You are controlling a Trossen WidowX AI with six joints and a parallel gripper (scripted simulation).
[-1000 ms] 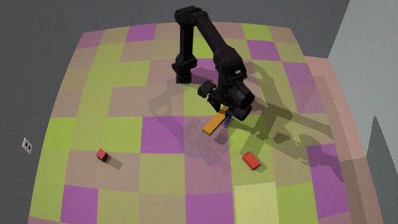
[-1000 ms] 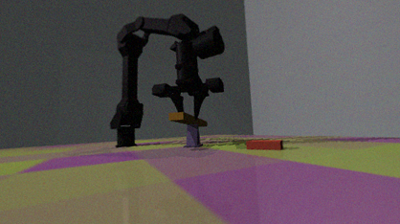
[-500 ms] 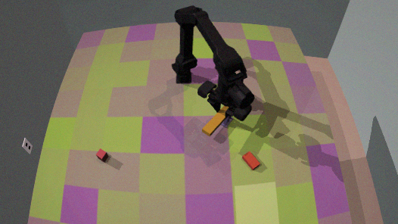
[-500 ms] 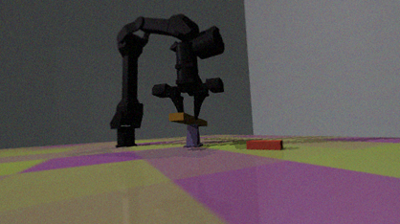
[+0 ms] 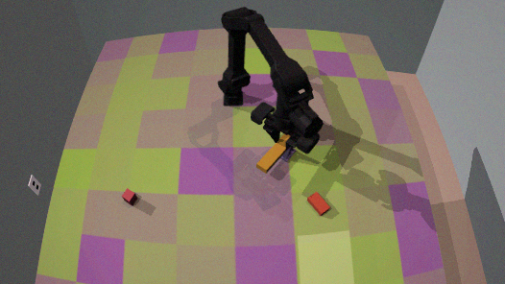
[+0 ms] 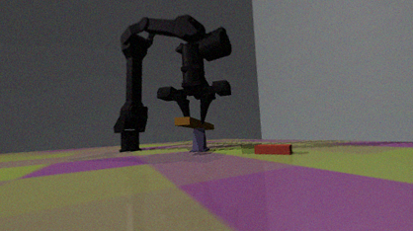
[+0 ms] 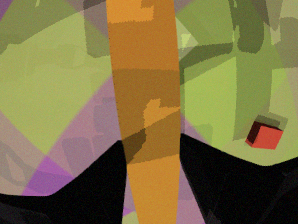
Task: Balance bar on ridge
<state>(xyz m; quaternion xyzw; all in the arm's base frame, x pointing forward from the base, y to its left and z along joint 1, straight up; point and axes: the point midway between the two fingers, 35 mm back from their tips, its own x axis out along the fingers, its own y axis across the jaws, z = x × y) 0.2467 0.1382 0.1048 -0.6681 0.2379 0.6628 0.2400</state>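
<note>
Right now my gripper tip is 20 mm past the bar and 20 mm to the right of it. Also, from my gripper tip: small red cube: 140 mm ahead, 450 mm to the right, 50 mm below; flat red block: 160 mm ahead, 100 mm to the left, 60 mm below.
</note>
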